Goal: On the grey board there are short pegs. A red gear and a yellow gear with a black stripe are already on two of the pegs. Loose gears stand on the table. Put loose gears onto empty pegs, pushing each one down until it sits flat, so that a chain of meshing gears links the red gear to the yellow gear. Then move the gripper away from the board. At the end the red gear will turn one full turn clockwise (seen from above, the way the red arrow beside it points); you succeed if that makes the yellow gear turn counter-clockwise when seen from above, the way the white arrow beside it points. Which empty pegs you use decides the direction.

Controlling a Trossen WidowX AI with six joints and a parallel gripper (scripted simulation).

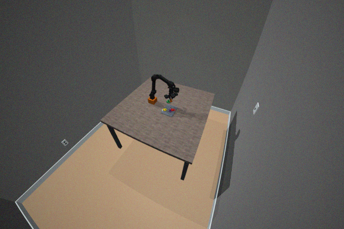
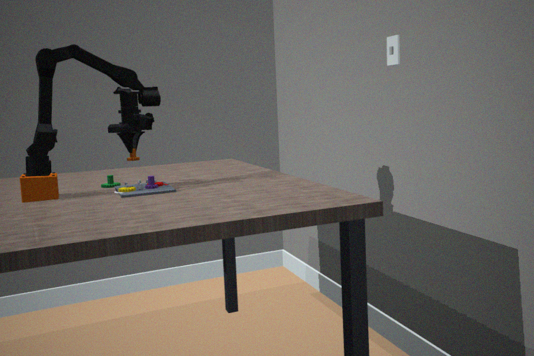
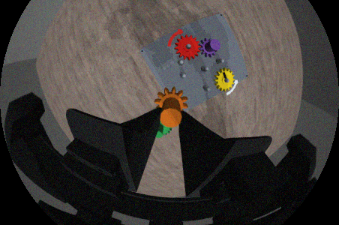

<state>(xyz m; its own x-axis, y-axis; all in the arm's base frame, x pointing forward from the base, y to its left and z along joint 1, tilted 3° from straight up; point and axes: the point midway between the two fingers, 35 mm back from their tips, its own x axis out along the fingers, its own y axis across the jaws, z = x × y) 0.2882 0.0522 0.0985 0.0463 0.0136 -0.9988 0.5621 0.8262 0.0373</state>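
Now: gripper tip 50 mm short of the purple gear, 110 mm to the left of it and 100 mm above it. Also, from my gripper tip: green gear (80 mm behind, 70 mm to the left, 110 mm below); red gear (60 mm ahead, 70 mm to the right, 110 mm below); orange gear (10 mm below).
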